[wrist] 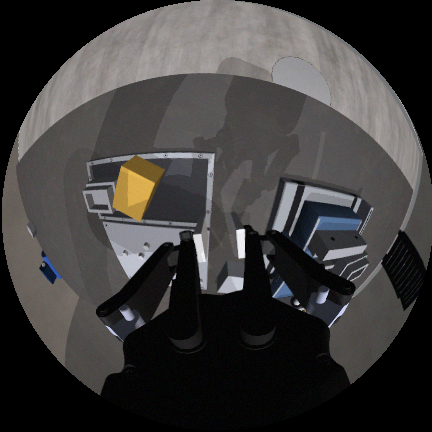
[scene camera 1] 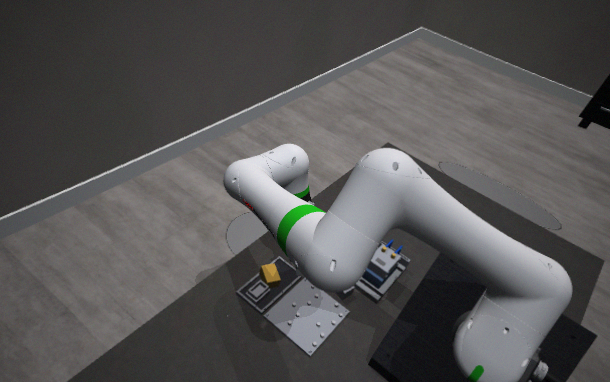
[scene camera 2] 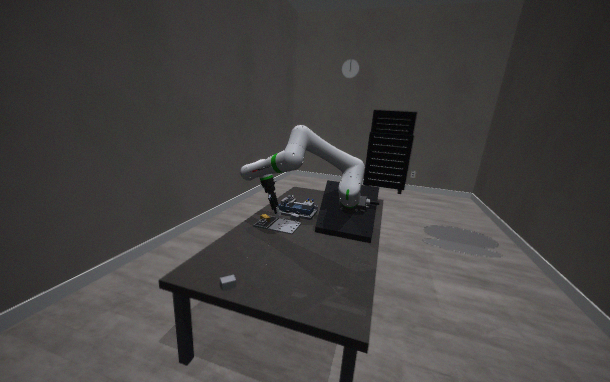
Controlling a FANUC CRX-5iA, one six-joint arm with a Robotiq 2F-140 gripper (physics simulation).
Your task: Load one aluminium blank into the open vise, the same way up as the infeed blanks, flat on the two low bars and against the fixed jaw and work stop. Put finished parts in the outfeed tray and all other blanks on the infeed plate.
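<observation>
My gripper is partly closed, with a gap between its pads and no blank between them; the arm hides it in scene camera 1. A grey block lies low between the infeed plate and the vise in the wrist view, partly hidden by the gripper body. The infeed plate has several round pins. The vise has blue parts; its bars are largely hidden. The outfeed tray holds a small hollow square part.
A yellow block sits tilted at the outfeed tray, beside the hollow part. Another grey block lies near the table's front left corner. The black base plate is to the right of the vise.
</observation>
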